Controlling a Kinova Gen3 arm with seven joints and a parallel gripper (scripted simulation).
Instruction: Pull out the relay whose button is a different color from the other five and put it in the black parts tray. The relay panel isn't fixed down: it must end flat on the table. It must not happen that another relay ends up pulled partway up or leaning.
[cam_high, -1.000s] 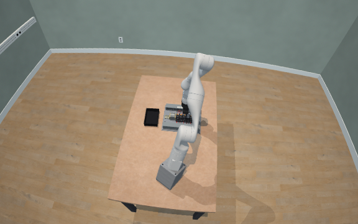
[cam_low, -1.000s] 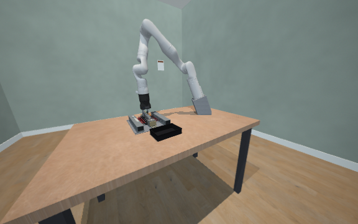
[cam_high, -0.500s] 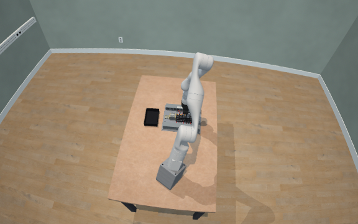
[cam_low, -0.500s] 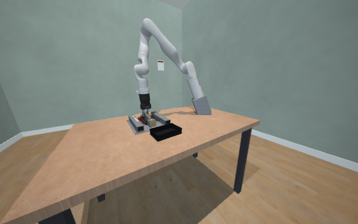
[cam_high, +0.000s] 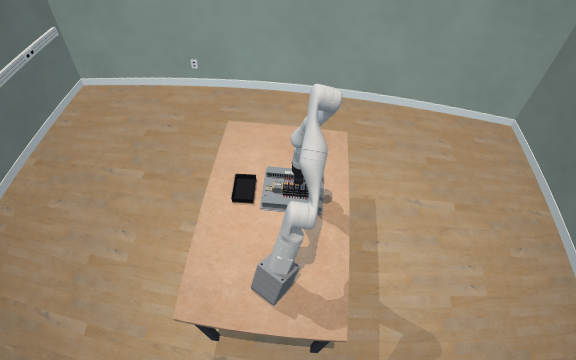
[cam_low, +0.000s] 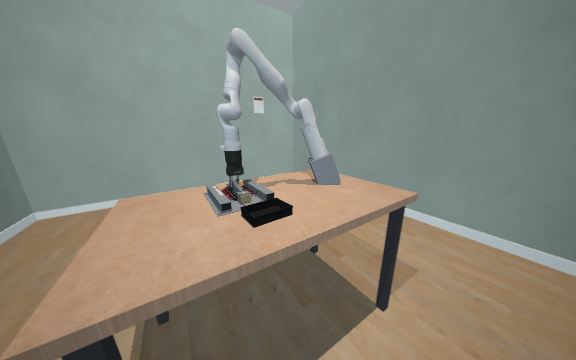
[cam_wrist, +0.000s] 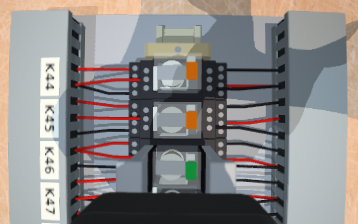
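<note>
Right now my hand is 50 mm to the right of the relay panel and 40 mm above it. From my hand the other things lie so: black parts tray 300 mm to the left, 50 mm below.
</note>
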